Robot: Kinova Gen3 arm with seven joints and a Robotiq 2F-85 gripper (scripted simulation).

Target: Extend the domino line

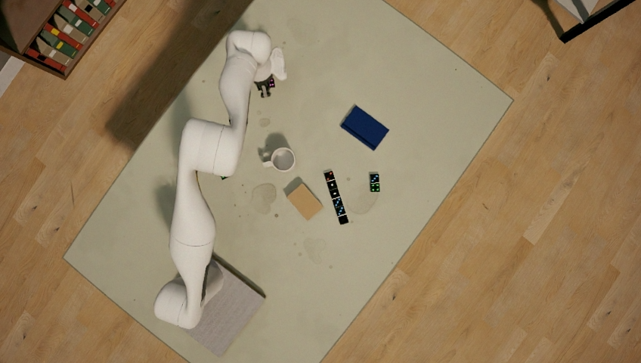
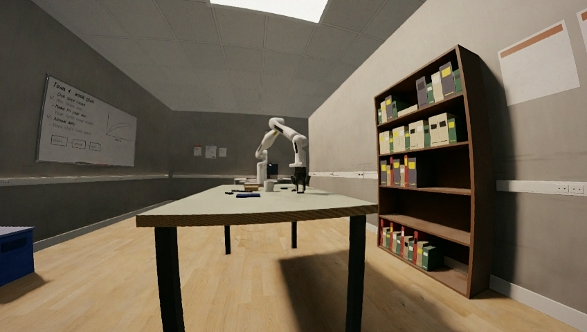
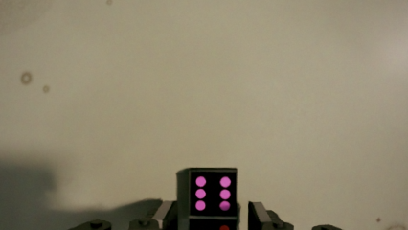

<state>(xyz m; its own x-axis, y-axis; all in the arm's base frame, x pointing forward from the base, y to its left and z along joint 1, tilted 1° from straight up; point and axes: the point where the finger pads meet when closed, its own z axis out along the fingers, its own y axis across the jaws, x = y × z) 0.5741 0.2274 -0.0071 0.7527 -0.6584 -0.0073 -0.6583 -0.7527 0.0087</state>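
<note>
My gripper is now 2 cm above the domino. Also, from my hand: white mug 19 cm to the right, 15 cm behind; tan block 32 cm to the right, 21 cm behind, 1 cm below.
</note>
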